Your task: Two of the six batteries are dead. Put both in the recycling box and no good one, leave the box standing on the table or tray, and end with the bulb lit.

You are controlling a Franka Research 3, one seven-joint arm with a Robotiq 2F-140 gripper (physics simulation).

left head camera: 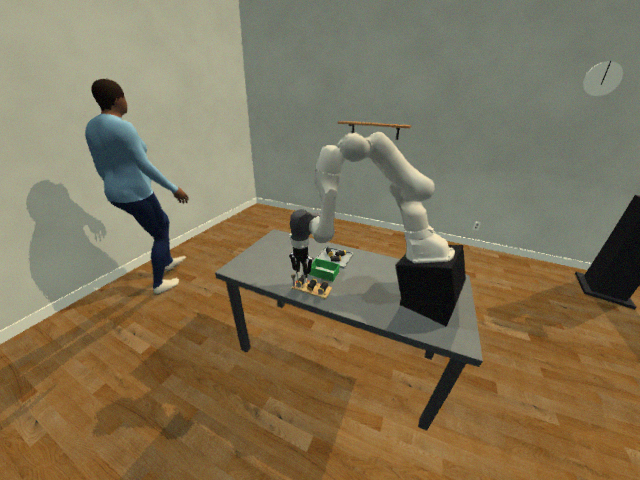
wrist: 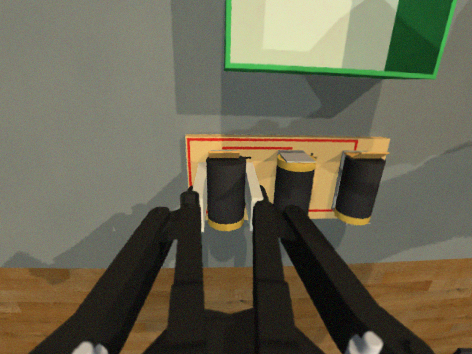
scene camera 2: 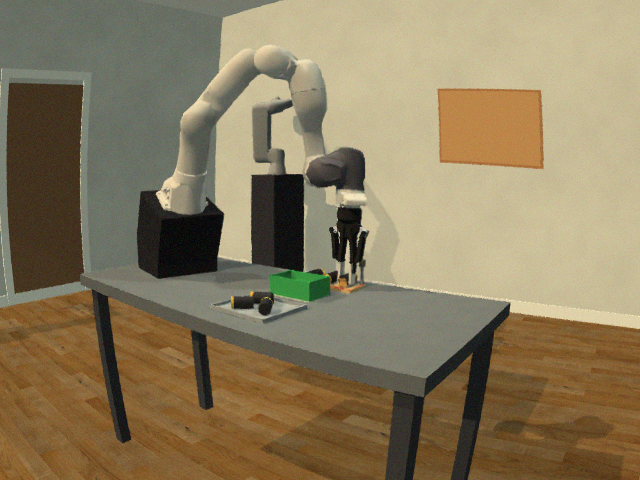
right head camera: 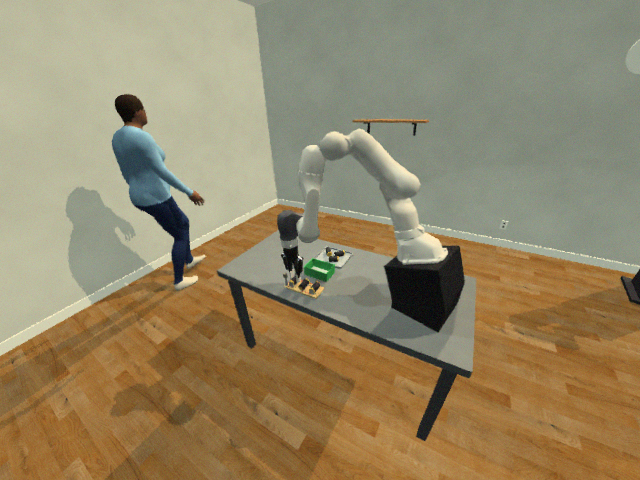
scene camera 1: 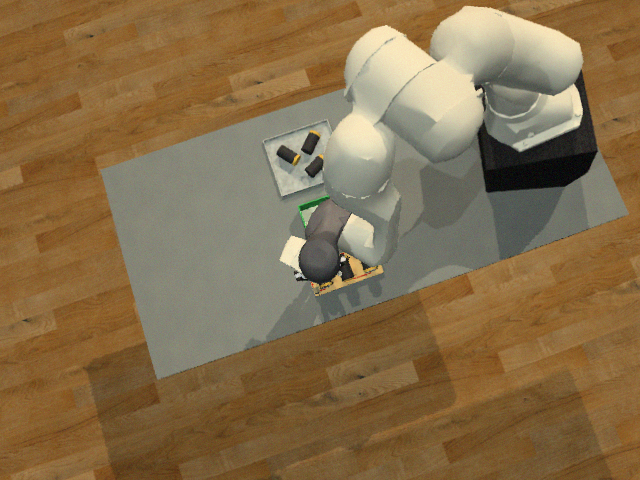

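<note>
In the wrist view three black batteries with yellow ends lie side by side in the wooden holder [wrist: 324, 186] [scene camera 1: 356, 279]: the left battery [wrist: 226, 187], the middle battery [wrist: 294, 190] and the right battery [wrist: 359, 187]. The middle one has its yellow end toward the box, the others away from it. My gripper [wrist: 225, 175] [scene camera 2: 346, 280] is shut on the left battery, a white pad on each side, low over the holder. The green recycling box [wrist: 330, 73] [scene camera 2: 292, 288] stands beside the holder; no battery shows in its visible part. I cannot tell whether the bulb is lit.
Three more batteries [scene camera 1: 287, 154] [scene camera 1: 310, 142] [scene camera 1: 313, 166] lie on the pale tray [scene camera 1: 273, 175] [scene camera 2: 281, 311], on the far side of the box from the holder. The arm's black base block [scene camera 2: 188, 245] stands on the table. A person [left head camera: 124, 160] stands beyond the table's end.
</note>
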